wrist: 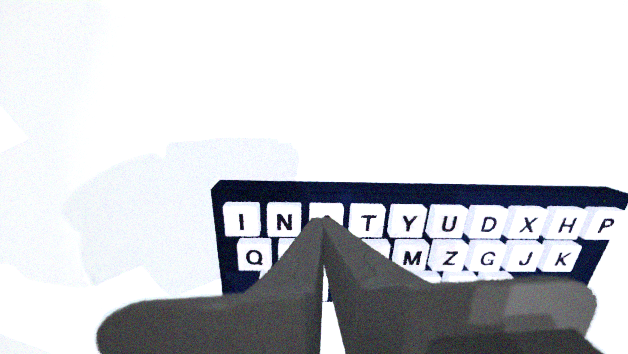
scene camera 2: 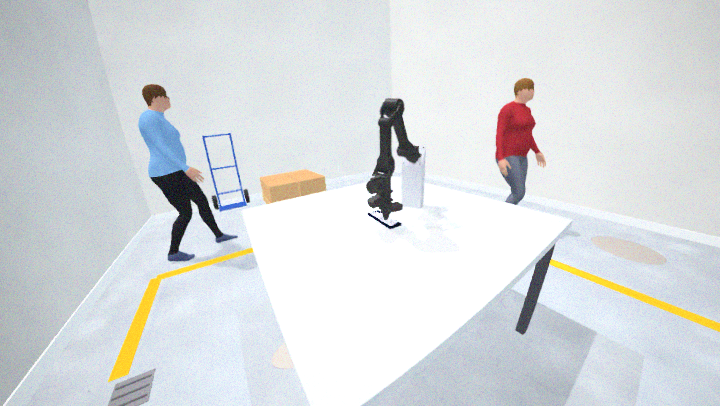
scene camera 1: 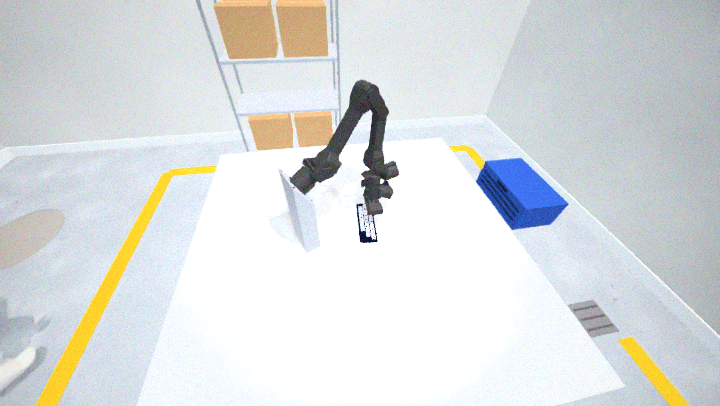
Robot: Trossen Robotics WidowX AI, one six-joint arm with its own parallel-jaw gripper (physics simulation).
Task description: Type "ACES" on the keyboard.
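Pixels of known places: gripper, fingertip midpoint: (wrist: 320, 226) (scene camera 2: 385, 220); arm's base, link origin: (scene camera 2: 413, 156) (scene camera 1: 297, 186).
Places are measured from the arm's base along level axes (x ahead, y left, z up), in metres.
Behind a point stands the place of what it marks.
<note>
The dark blue keyboard (scene camera 1: 364, 237) @[z -0.270, x 0.221, y 0.056 m] (scene camera 2: 395, 225) @[z -0.272, x 0.177, y 0.239 m] (wrist: 415, 191) @[z -0.271, x 0.238, y 0.160 m] with white letter keys lies flat on the table. My gripper (scene camera 1: 374, 212) @[z -0.258, x 0.211, y 0.199 m] (scene camera 2: 386, 216) @[z -0.258, x 0.211, y 0.199 m] (wrist: 320, 226) @[z -0.258, x 0.211, y 0.199 m] is shut and empty, pointing down at the keyboard's top row. In the wrist view its tips overlap the key (wrist: 326, 209) @[z -0.265, x 0.217, y 0.198 m] between N (wrist: 284, 221) @[z -0.265, x 0.205, y 0.215 m] and T (wrist: 368, 221) @[z -0.265, x 0.218, y 0.177 m], and they cover that key's letter. Whether the tips touch or press the key cannot be told. The fingers hide part of the middle row and most of the bottom row; the letters C, E and S cannot be read.
A white upright panel (scene camera 1: 301, 216) @[z -0.075, x 0.029, y -0.058 m] (scene camera 2: 413, 186) @[z -0.158, x 0.010, y 0.027 m] stands beside the arm's base on the white table (scene camera 1: 352, 312) @[z -0.283, x 0.250, y -0.236 m] (scene camera 2: 378, 292) @[z -0.283, x 0.347, y 0.634 m]. Off the table are a blue box (scene camera 1: 529, 186), a shelf rack (scene camera 1: 287, 102), cartons (scene camera 2: 292, 186), a blue hand truck (scene camera 2: 223, 167) and two people (scene camera 2: 162, 143) (scene camera 2: 515, 131).
</note>
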